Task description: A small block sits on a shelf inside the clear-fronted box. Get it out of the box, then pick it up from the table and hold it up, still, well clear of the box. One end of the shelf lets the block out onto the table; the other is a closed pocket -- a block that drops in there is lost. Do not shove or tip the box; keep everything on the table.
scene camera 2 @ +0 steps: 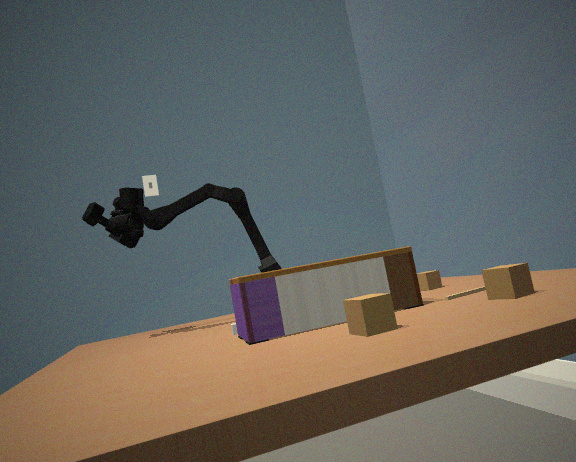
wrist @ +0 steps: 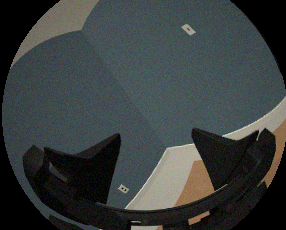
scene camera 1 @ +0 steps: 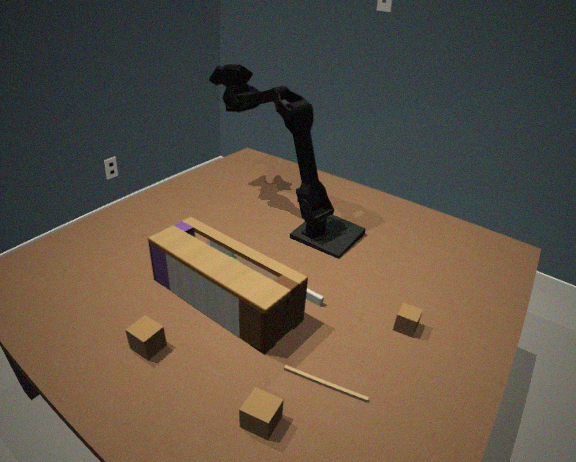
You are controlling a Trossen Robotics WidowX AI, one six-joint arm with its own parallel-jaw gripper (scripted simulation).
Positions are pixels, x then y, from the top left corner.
Scene:
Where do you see a long wooden box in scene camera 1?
258,299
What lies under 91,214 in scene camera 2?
My gripper.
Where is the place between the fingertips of my gripper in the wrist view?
157,135

